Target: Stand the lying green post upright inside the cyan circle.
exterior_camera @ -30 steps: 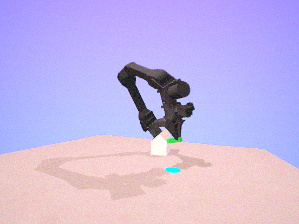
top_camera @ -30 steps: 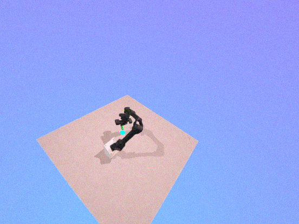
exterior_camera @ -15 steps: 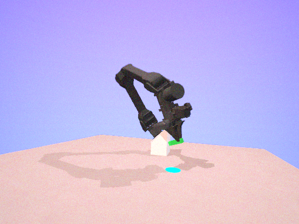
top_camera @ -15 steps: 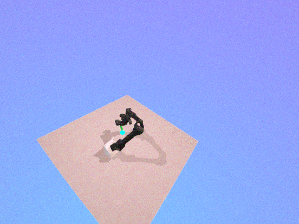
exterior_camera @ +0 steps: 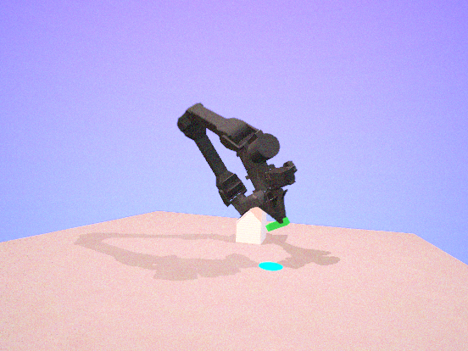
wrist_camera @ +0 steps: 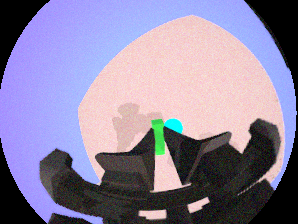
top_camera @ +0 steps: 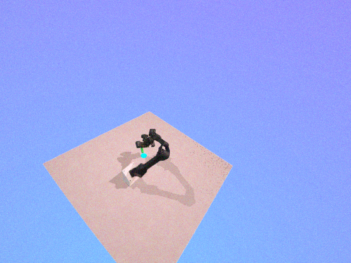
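Right now my gripper tip is 11 cm above the cyan circle, 2 cm to the left of it and 1 cm short of it. Also, from my gripper tip: green post 2 cm to the right, 1 cm below, 1 cm behind.
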